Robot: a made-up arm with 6 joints.
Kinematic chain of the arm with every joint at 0, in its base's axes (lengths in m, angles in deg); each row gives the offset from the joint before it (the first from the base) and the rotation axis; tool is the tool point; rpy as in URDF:
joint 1: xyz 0 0 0.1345 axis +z
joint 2: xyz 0 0 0 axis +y
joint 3: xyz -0.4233 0 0.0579 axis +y
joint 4: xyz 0.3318 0 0.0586 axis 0.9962 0 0.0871
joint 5: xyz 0 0 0 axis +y
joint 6: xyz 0.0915 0 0.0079 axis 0.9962 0 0.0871
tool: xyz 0 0 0 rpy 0 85 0
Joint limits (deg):
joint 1: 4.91..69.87
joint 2: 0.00..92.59
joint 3: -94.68..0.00
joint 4: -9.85..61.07
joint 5: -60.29..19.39
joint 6: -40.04..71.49
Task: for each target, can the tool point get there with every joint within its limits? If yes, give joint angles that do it. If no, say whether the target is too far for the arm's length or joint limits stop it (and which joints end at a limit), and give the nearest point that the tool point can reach.
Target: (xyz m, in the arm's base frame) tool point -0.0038 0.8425 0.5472
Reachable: no: too far | nearest point 0.1468 0.4781 0.5503 | short by 0.394 m
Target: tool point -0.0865 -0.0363 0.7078
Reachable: yes | joints 20.93 25.73 -65.50 6.76 -16.10 33.25
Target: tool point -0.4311 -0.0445 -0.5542
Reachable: no: joint limits stop it (at a limit: joint 1, joint 2, joint 3, joint 5) | nearest point 0.0142 0.1055 0.1333 | short by 0.833 m
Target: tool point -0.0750 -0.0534 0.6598
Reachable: yes | joints 17.12 22.23 -56.27 39.89 -29.46 -21.06
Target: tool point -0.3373 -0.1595 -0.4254
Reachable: no: joint limits stop it (at a limit: joint 1, joint 2, joint 3, joint 5) | nearest point 0.0185 0.0980 0.1330 | short by 0.710 m
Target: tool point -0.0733 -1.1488 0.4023
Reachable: no: too far | nearest point -0.1660 -0.5629 0.5515 | short by 0.612 m
